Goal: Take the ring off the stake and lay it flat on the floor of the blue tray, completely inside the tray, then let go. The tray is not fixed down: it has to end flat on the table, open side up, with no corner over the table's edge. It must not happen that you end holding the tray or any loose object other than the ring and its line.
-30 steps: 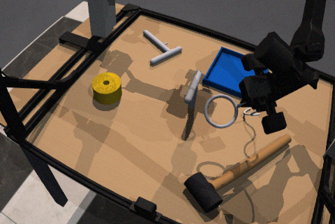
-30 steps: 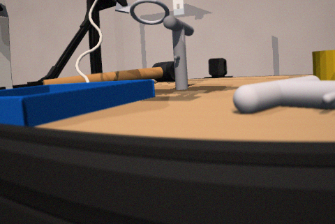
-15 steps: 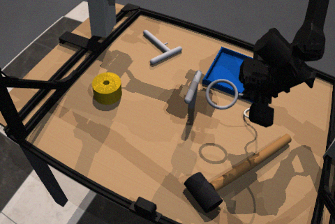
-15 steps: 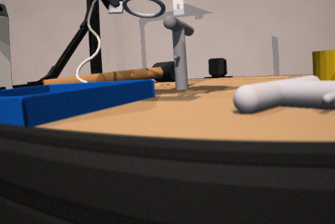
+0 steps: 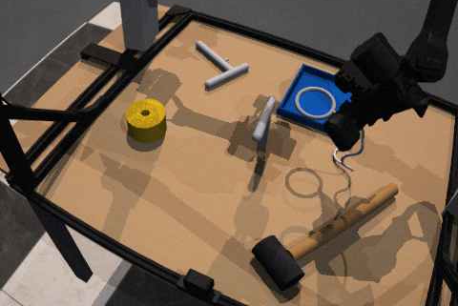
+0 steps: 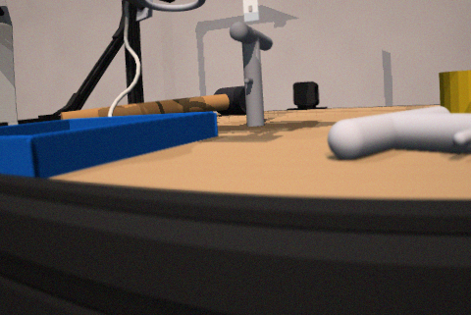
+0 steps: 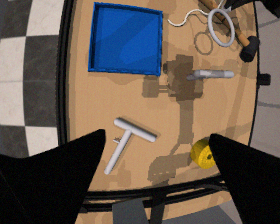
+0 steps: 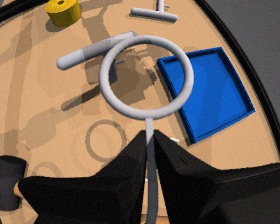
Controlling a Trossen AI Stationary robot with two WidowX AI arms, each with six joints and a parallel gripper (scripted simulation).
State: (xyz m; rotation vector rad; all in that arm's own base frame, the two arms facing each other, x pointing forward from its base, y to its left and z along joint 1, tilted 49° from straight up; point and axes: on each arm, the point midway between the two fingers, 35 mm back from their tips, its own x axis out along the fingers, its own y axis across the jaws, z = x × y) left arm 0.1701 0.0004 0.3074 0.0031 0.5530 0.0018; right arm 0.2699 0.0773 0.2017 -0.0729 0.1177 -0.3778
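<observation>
Now: right hand 190 mm short of the blue tray, 170 mm above it and 100 mm to the right of it. The rest, counted from my right hand: yellow cylinder 400 mm to the left, 160 mm below, 130 mm behind; grey t-shaped piece 380 mm to the left, 180 mm below, 150 mm ahead.
</observation>
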